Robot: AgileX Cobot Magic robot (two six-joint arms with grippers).
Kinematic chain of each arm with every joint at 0, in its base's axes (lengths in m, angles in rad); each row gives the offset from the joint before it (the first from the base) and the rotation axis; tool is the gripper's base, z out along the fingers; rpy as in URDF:
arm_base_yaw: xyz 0 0 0.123 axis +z
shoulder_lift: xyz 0 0 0 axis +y
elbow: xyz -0.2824 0 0.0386 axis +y
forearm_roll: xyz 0.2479 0 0.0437 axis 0.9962 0 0.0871
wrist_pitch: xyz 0 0 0 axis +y
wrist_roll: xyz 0.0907 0 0.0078 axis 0.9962 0 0.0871
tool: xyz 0 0 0 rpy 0 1.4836 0
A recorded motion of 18 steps. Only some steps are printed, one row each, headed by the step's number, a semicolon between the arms.
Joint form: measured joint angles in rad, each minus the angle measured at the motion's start. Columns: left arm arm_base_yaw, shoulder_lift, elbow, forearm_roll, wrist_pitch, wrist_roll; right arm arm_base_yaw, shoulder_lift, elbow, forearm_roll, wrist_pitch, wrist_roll.
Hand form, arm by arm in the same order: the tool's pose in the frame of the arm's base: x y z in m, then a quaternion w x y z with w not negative. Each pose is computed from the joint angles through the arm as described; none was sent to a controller.
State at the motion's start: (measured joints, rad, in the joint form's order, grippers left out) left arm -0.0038 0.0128 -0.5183 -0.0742 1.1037 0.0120; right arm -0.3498 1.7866 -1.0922 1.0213 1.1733 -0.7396
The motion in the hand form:
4: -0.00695 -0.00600 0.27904 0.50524 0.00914 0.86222 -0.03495; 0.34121 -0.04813 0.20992 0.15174 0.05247 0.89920 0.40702
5: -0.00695 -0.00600 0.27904 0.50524 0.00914 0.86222 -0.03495; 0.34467 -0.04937 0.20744 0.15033 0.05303 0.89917 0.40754
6: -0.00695 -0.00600 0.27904 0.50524 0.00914 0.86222 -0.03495; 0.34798 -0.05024 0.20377 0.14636 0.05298 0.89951 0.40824
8: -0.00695 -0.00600 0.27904 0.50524 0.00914 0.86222 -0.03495; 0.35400 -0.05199 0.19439 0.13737 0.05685 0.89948 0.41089
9: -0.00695 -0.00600 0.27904 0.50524 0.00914 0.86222 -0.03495; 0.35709 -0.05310 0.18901 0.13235 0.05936 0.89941 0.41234
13: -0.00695 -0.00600 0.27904 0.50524 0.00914 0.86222 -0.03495; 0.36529 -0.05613 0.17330 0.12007 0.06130 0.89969 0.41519
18: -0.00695 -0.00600 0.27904 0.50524 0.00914 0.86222 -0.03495; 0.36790 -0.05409 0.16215 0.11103 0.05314 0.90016 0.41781
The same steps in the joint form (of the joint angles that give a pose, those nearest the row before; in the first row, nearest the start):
4: 0.0000 0.0000 0.0000 0.0000 0.0000 0.0000; 0.0018 0.0473 -0.0745 -0.0128 0.0021 0.0000
5: 0.0000 0.0000 0.0000 0.0000 0.0000 0.0000; 0.0018 0.0635 -0.0877 -0.0128 0.0026 0.0000
6: 0.0000 0.0000 0.0000 0.0000 0.0000 0.0000; 0.0028 0.0821 -0.1000 -0.0151 0.0043 0.0000
8: 0.0000 0.0000 0.0000 0.0000 0.0000 0.0000; 0.0040 0.1211 -0.1187 -0.0151 0.0043 0.0000
9: 0.0000 0.0000 0.0000 0.0000 0.0000 0.0000; 0.0040 0.1425 -0.1286 -0.0151 0.0043 0.0000
13: 0.0000 0.0000 0.0000 0.0000 0.0000 0.0000; 0.0040 0.2030 -0.1567 -0.0168 0.0043 -0.0103
18: 0.0000 0.0000 0.0000 0.0000 0.0000 0.0000; 0.0117 0.2361 -0.1610 -0.0168 0.0043 -0.0345

